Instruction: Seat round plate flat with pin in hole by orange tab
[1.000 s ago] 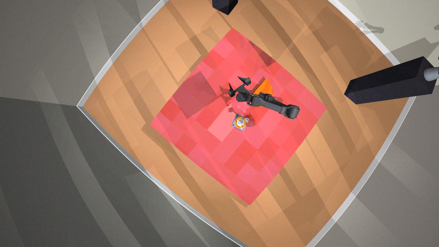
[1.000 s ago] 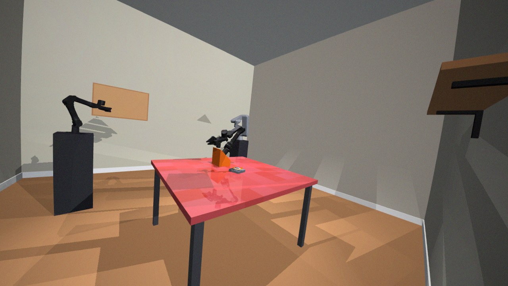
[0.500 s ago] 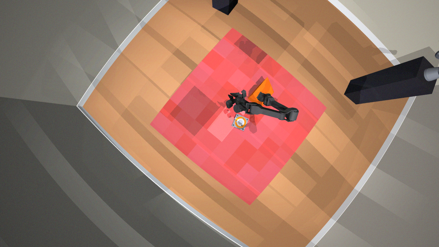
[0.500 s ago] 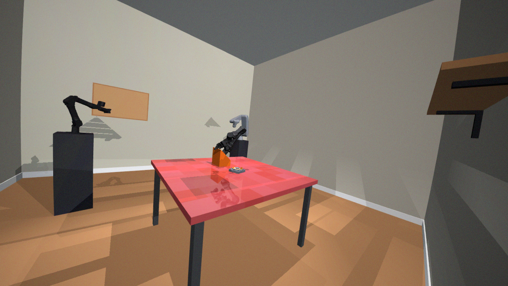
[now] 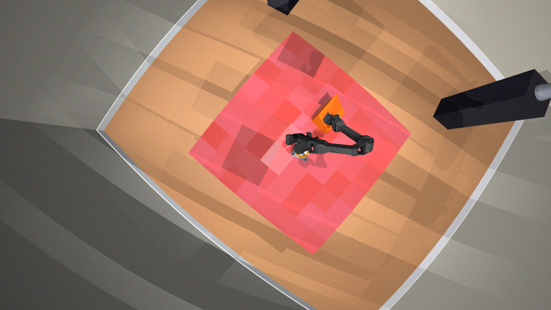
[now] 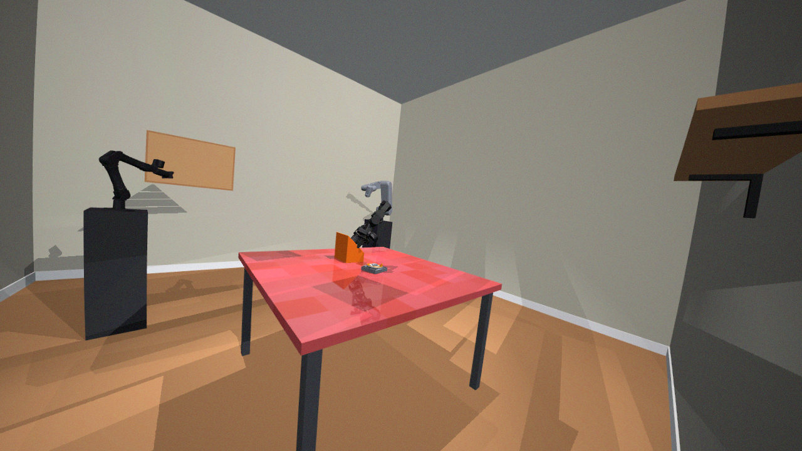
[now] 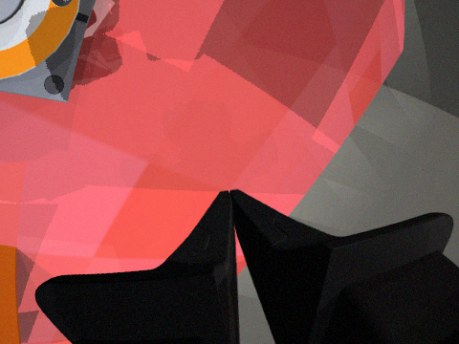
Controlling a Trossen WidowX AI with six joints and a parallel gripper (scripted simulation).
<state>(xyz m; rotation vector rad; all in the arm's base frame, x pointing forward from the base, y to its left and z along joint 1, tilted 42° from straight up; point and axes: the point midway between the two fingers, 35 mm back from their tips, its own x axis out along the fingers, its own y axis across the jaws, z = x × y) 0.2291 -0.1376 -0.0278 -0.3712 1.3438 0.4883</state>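
My gripper tip is 15 cm to the right of the round plate, 12 cm above it and 5 cm short of it. The rest, counted from my gripper tip: grey square base: 13 cm to the left, 13 cm below, 3 cm ahead.
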